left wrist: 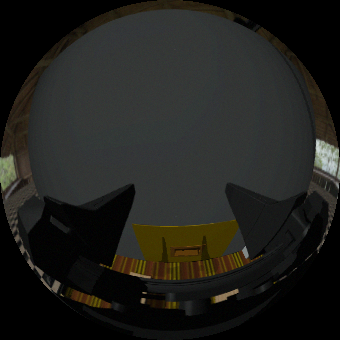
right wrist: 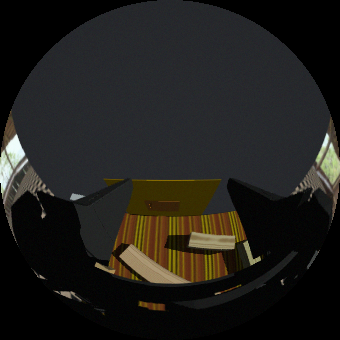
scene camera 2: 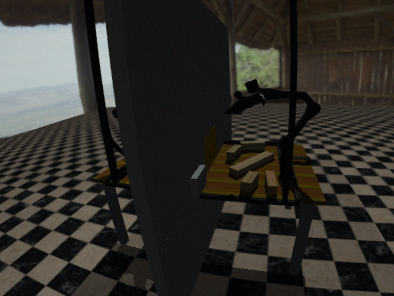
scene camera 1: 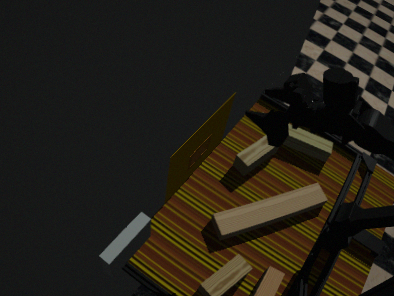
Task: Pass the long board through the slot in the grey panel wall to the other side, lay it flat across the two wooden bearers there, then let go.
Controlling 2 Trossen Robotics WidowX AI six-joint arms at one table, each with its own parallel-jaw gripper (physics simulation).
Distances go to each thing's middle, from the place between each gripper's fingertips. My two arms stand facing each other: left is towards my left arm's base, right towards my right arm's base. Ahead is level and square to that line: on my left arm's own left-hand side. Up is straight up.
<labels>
Right now the grey block point(scene camera 1: 126, 244) is 34 cm behind my left hand, 30 cm below it and 10 cm to the right of it.
My right gripper is now 340 mm past the grey block, 260 mm above it and 120 mm to the right of it.
</labels>
